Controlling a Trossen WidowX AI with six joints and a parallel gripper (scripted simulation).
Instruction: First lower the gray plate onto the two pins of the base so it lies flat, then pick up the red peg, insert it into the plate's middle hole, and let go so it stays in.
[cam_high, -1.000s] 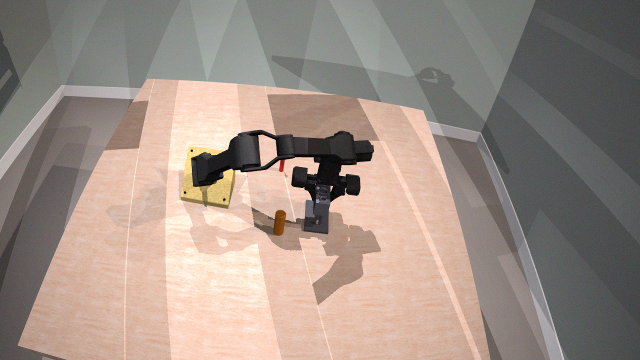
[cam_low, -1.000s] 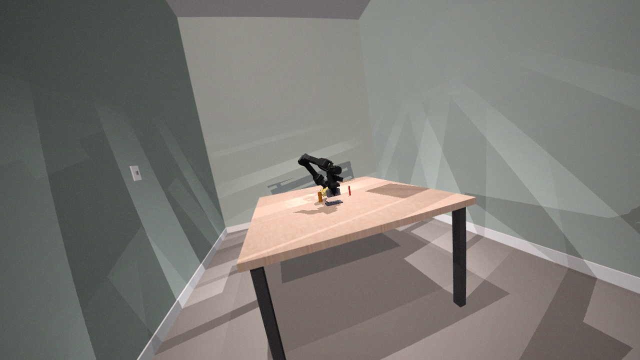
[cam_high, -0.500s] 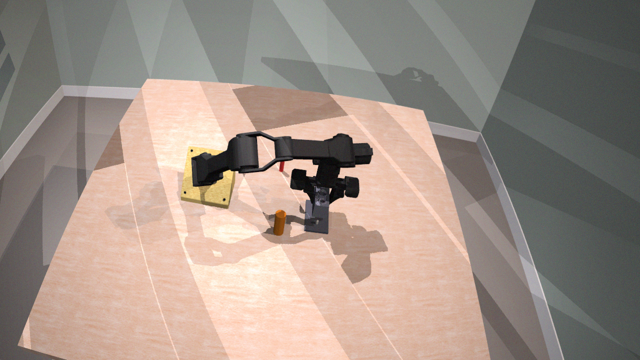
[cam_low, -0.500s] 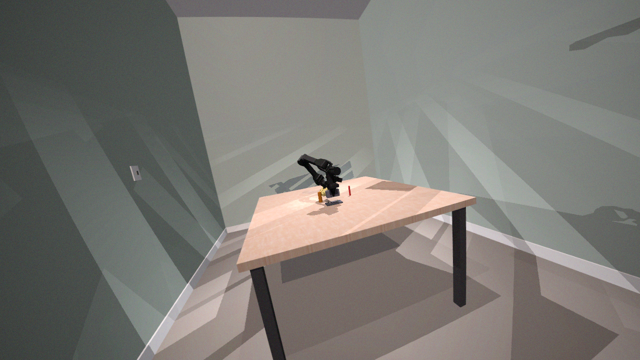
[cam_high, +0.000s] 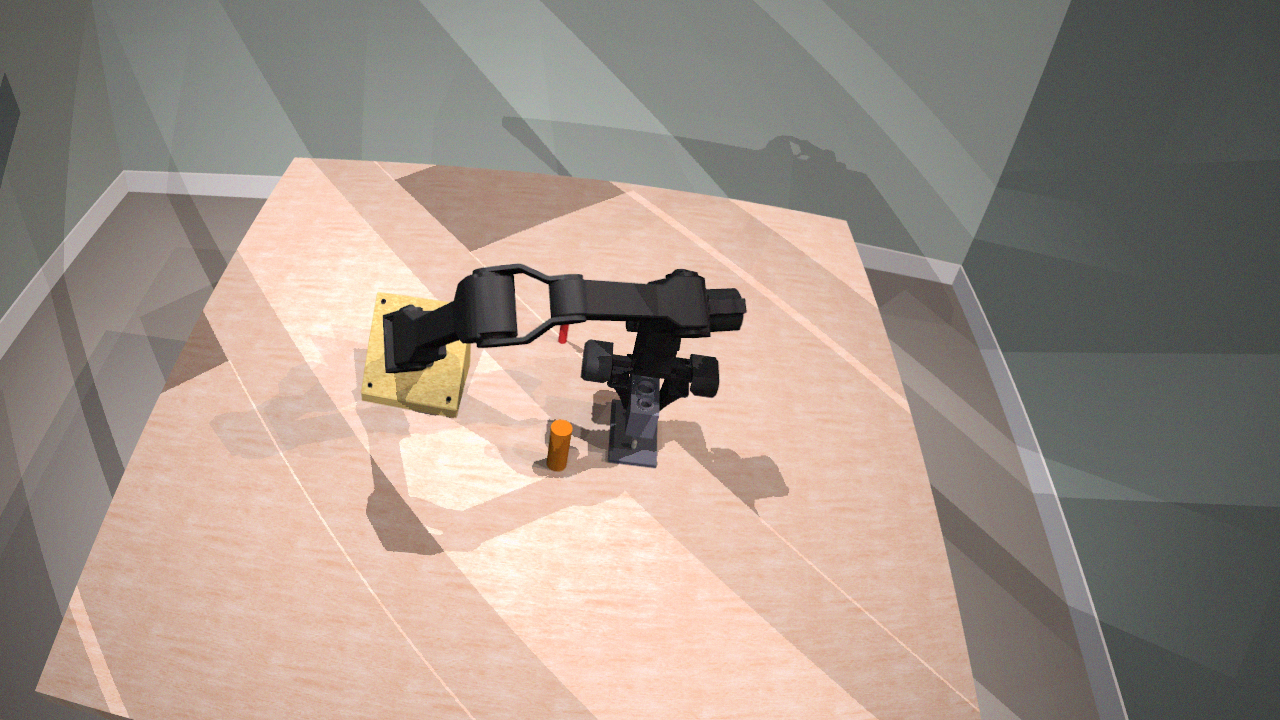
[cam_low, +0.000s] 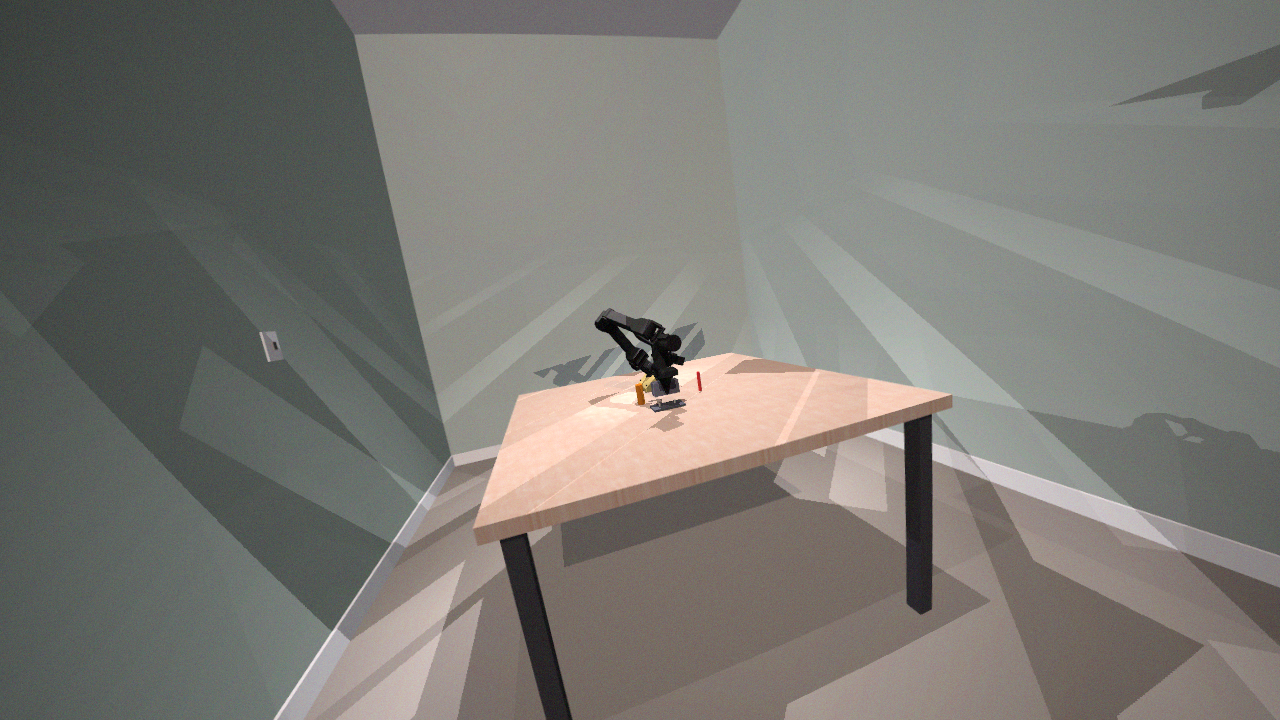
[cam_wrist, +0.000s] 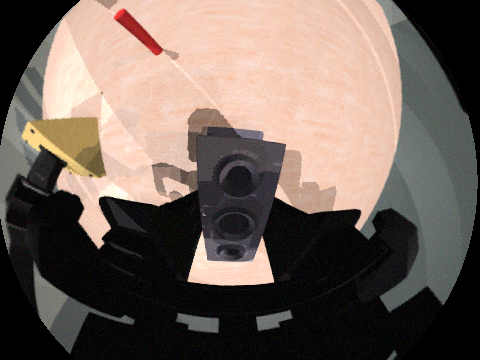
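The gray base lies 50 mm below my gripper tip. Round my gripper tip: orange cylinder: 120 mm behind, 60 mm to the right, 20 mm below; then gray plate: 30 mm above; then red peg: 200 mm to the left, 90 mm behind, 20 mm below.
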